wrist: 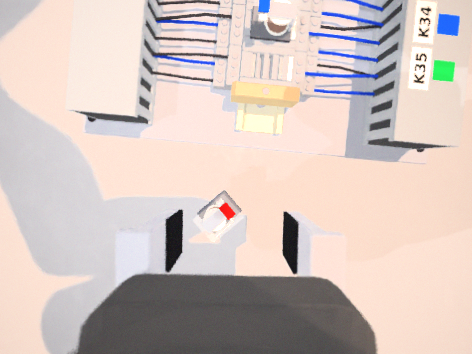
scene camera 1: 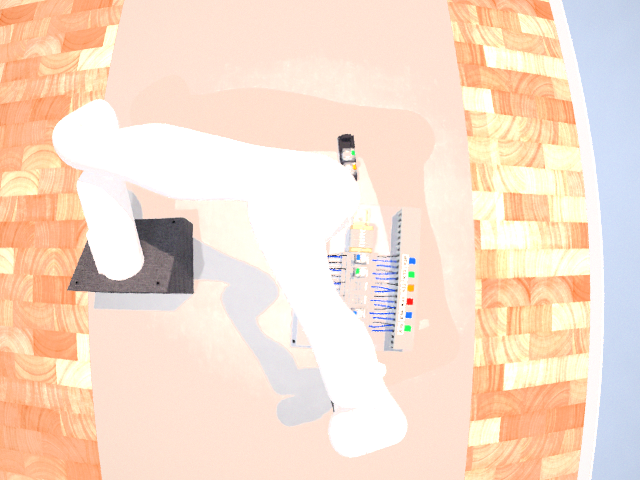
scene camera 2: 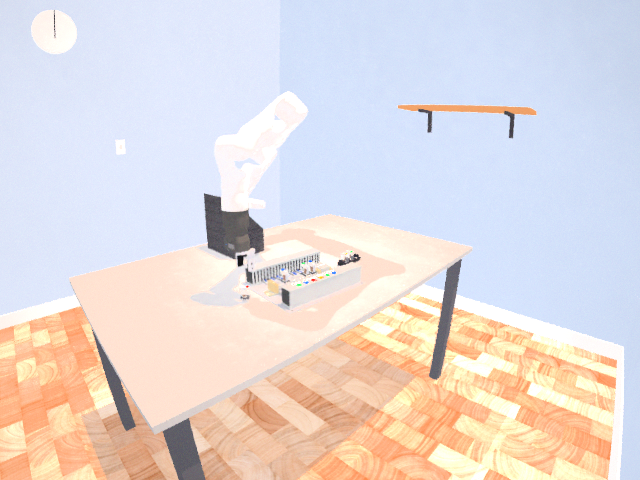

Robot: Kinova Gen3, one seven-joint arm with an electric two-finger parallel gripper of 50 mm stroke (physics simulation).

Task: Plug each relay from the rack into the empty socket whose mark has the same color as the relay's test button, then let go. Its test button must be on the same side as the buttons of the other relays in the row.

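Frame: origin at the arm's base, x left, y up, z ahead, level; metres.
Seen in the pictures: gripper, between the fingertips: (wrist: 232,232) (scene camera 2: 245,268); arm's base, origin of its link: (scene camera 1: 122,263).
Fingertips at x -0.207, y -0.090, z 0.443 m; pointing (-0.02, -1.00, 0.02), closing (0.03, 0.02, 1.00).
Offsets run from my fingertips to a thing's top centre. "*": to the spot under its first point.
A loose relay with a red test button {dx -0.003, dy -0.060, dz -0.009 m} (wrist: 218,216) (scene camera 2: 244,292) stands on the table, turned diagonally to the socket row. My gripper (wrist: 232,232) (scene camera 2: 246,260) is open and empty above the table; in the wrist view the red-button relay shows between its fingers, nearer the left one. The black rack {* dx +0.511, dy -0.084, dz -0.008 m} (scene camera 1: 345,138) (scene camera 2: 356,257) holds relays with green {dx +0.469, dy -0.055, dz -0.001 m} (scene camera 1: 353,152) and orange {dx +0.437, dy -0.055, dz +0.001 m} (scene camera 1: 354,166) buttons. The row holds blue (scene camera 1: 359,258) (wrist: 275,20), green {dx +0.215, dy -0.034, dz +0.024 m} (scene camera 1: 359,271) and another blue-button relay, their buttons toward the left in scene camera 1. The end socket {* dx +0.104, dy -0.080, dz +0.022 m} (wrist: 270,66) beside the green K35 mark {dx +0.097, dy -0.041, dz +0.126 m} (wrist: 443,71) is empty.
Two slotted wire ducts flank the row; the right one (scene camera 1: 408,227) (wrist: 430,120) carries the colored marks, including orange {dx +0.202, dy -0.041, dz +0.124 m} (scene camera 1: 410,287) and red {* dx +0.154, dy -0.041, dz +0.127 m} (scene camera 1: 409,301). A yellow end piece {* dx +0.082, dy -0.063, dz +0.018 m} (wrist: 265,93) closes the row. The arm hides part of the panel in scene camera 1.
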